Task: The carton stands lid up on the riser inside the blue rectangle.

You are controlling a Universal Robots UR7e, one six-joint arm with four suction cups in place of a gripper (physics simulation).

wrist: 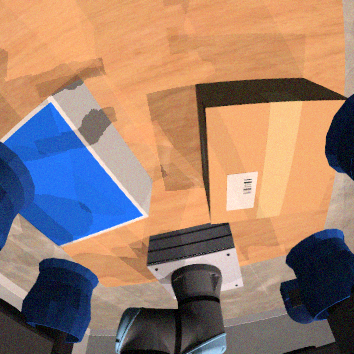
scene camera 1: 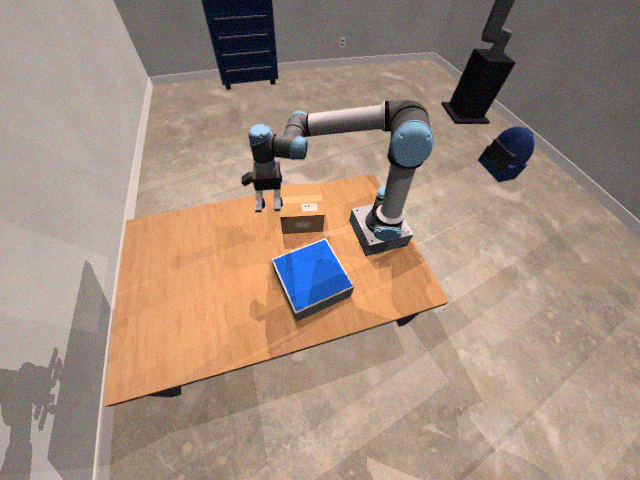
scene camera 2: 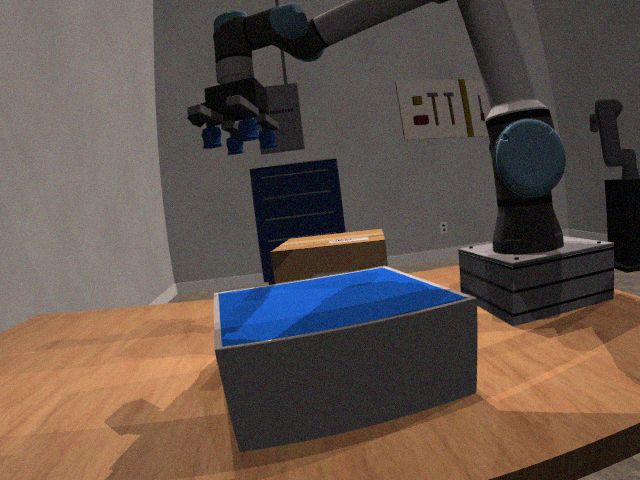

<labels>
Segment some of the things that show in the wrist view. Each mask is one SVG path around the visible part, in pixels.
My suction head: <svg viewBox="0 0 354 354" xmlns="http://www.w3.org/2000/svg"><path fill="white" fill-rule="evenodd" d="M44 258L38 263L39 273L35 283L22 300L21 312L25 315L26 322L35 327L35 324L56 328L67 332L65 342L80 342L90 321L90 298L93 288L98 283L97 276L90 269L77 262L55 257ZM337 228L323 229L303 238L290 249L285 258L285 263L293 269L297 278L300 300L314 320L326 319L329 315L326 308L348 297L351 294L350 288L354 283L354 254L345 244L343 232ZM0 141L1 250L5 244L14 217L19 210L27 208L33 201L35 186L29 170L19 156ZM353 93L345 99L333 115L325 135L324 154L330 167L337 172L346 173L354 181Z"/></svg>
A brown carton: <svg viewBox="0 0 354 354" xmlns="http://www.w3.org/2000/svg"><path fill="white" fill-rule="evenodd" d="M347 97L303 77L244 79L195 84L202 179L210 224L318 209L333 169L328 165L324 154L325 135L333 115Z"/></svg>
</labels>
